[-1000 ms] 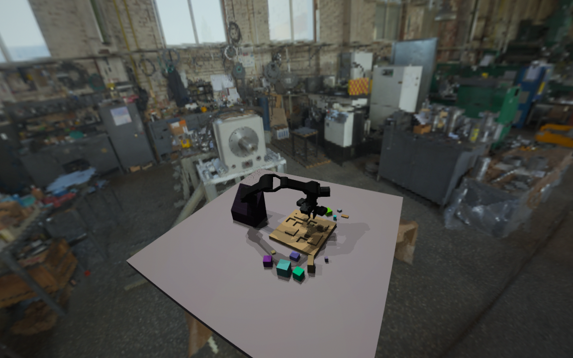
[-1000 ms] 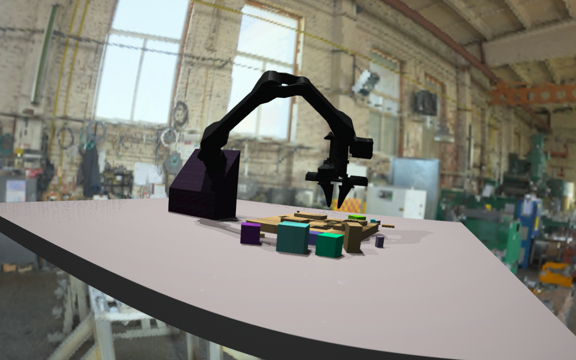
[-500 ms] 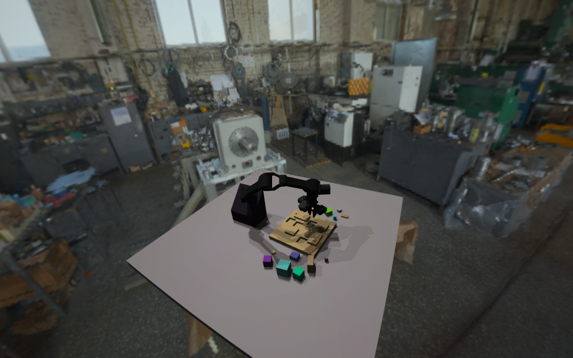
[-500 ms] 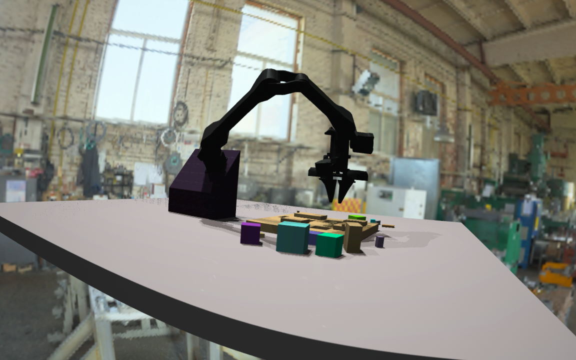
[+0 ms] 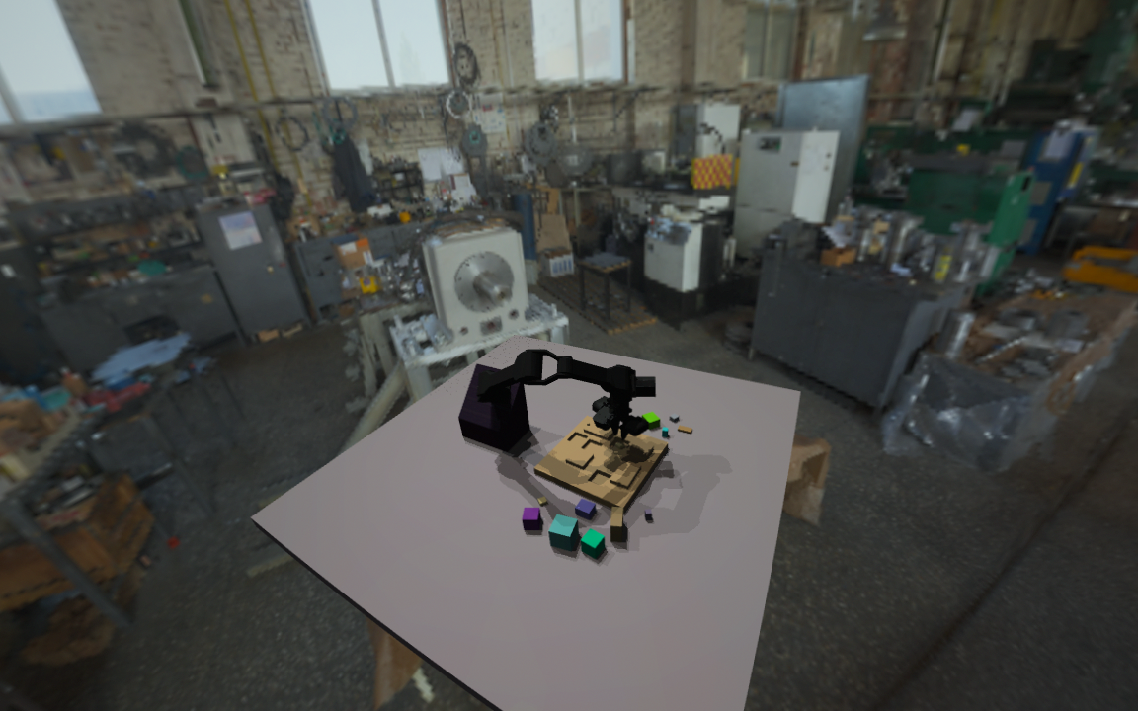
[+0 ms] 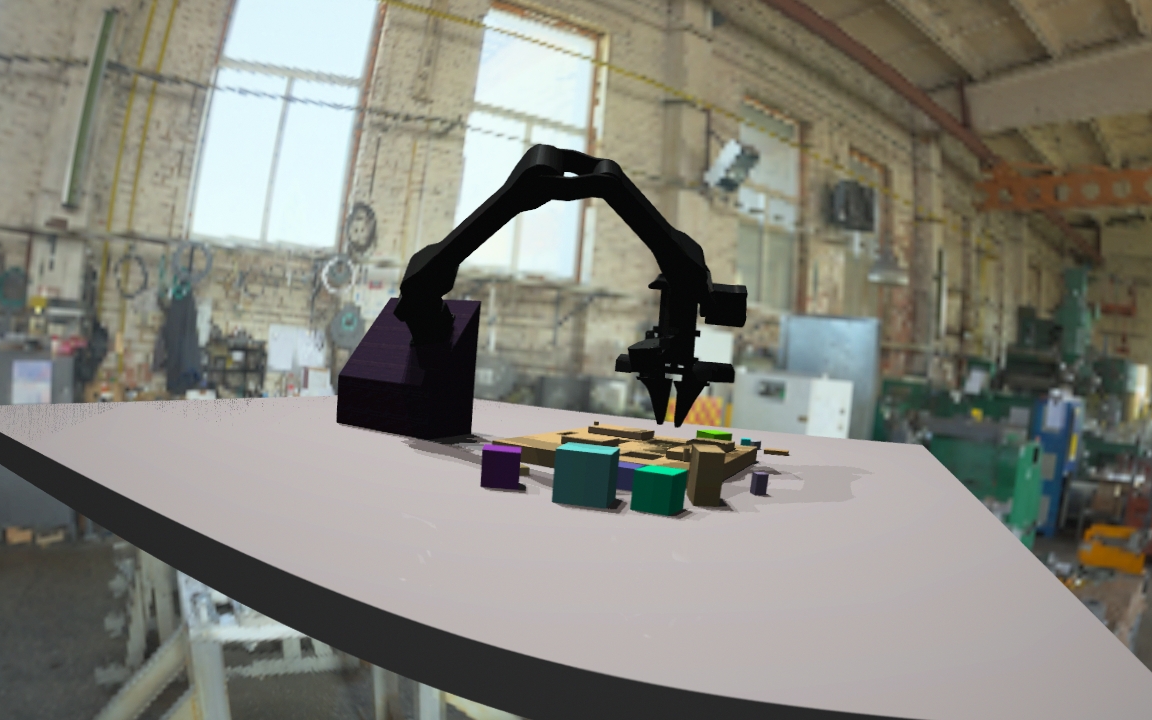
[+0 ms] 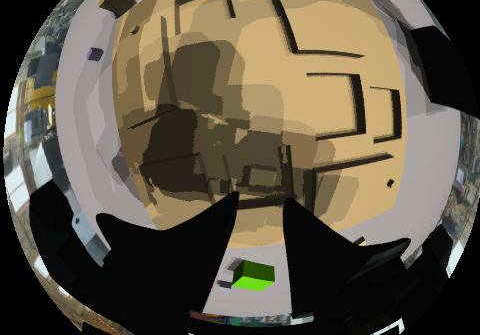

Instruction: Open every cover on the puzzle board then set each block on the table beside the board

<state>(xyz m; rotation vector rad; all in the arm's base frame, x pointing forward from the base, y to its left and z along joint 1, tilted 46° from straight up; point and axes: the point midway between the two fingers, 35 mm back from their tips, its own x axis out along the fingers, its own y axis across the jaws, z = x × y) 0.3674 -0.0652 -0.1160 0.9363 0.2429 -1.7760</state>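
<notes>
My gripper tip is now 2 cm past the tan puzzle board, 5 cm to the left of it and 3 cm above it. The rest, counted from my gripper tip: lime block: 6 cm ahead, 15 cm to the left, 3 cm below; then small teal block: 12 cm ahead, 11 cm to the left, 3 cm below; then flat orange piece: 18 cm ahead, 15 cm to the left, 4 cm below.
</notes>
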